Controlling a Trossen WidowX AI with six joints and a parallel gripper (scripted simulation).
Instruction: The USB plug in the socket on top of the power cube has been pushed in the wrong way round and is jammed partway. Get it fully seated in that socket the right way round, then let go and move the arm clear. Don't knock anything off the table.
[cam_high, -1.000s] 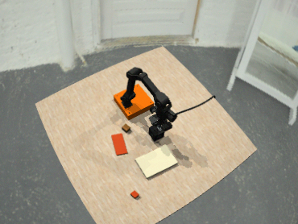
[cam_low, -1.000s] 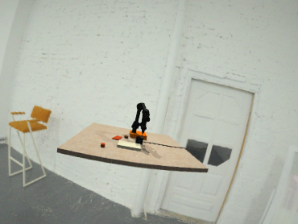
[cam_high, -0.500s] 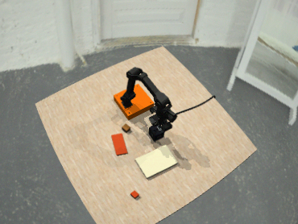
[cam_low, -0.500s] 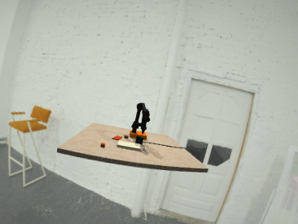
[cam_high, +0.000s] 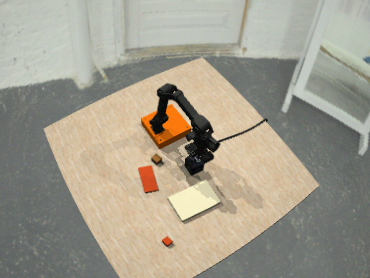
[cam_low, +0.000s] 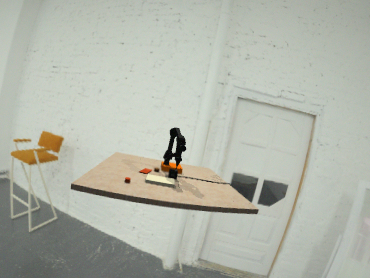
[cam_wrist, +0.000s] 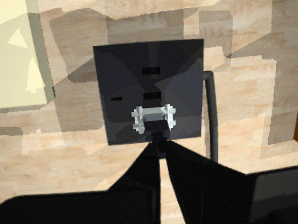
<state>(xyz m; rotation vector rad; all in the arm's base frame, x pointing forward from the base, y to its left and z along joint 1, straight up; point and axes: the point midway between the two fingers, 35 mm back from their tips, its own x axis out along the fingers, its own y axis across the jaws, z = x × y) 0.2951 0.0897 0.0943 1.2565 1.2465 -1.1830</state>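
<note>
Now: gripper tip 20 mm above the black USB plug. The rest, counted from my gripper tip: small red square (330 mm ahead, 370 mm to the right, 100 mm below); then red-orange flat block (50 mm behind, 280 mm to the right, 110 mm below); then cream flat pad (180 mm ahead, 130 mm to the right, 100 mm below).
</note>
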